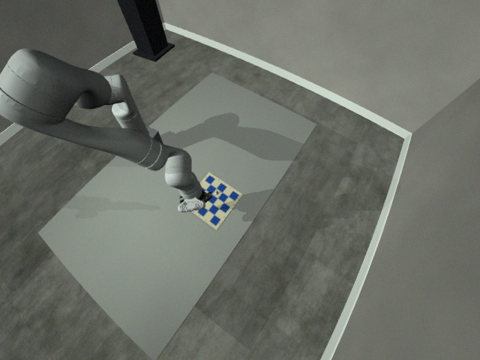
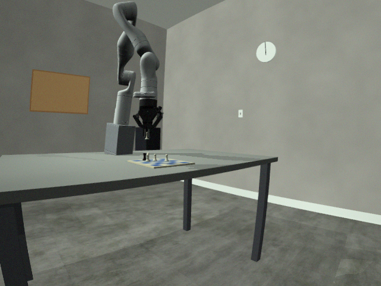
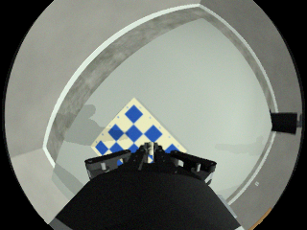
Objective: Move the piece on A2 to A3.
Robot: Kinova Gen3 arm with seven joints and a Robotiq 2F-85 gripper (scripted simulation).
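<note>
The chessboard lies 1 cm ahead of my hand, 7 cm to the left of it and 13 cm below it. Round my hand: dark piece 7 cm behind, 5 cm to the left, 11 cm below.
</note>
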